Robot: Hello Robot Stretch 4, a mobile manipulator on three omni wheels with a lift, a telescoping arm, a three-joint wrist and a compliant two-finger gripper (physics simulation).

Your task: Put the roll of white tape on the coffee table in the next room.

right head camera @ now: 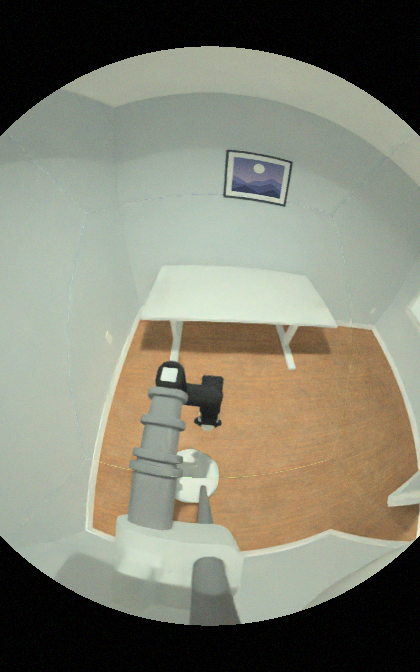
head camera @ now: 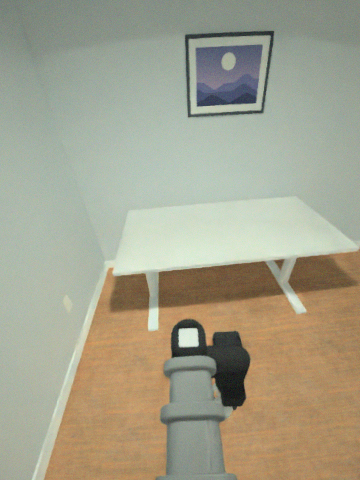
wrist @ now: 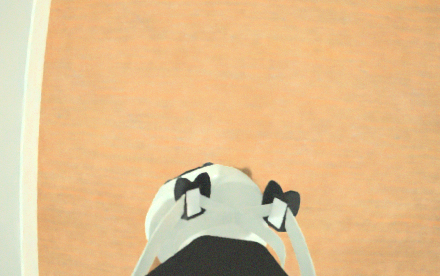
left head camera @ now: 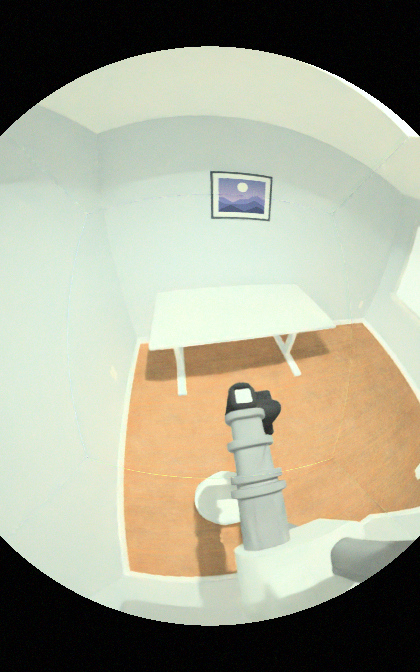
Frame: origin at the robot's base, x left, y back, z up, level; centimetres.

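Seen in the pictures: gripper, fingertip midpoint: (wrist: 237, 192).
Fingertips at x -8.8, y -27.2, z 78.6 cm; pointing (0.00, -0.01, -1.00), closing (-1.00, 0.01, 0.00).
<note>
A point is followed by its place in that frame.
My gripper (right head camera: 207, 422) (wrist: 237, 192) @[x -8.8, y -27.2, z 78.6 cm] points down, with its two black fingertips apart on either side of the roll of white tape (right head camera: 207, 428) (wrist: 240, 190) @[x -9.0, y -27.9, z 81.4 cm]. The gripper is shut on the roll, which blends with the pale robot base behind it in the wrist view. In the head view the arm hides most of the fingers. A coffee table that I can name for sure does not show.
A white table (head camera: 225, 232) @[x -29.9, y -127.5, z 69.2 cm] (left head camera: 235, 315) (right head camera: 235, 295) on T-shaped legs stands ahead by the far wall, beyond the gripper. A wall (head camera: 45, 280) @[x 84.5, y -92.9, z 66.2 cm] runs close on the left. My round base (left head camera: 212, 500) (right head camera: 197, 492) is below the arm. A white slab (right head camera: 406, 492) shows at the right.
</note>
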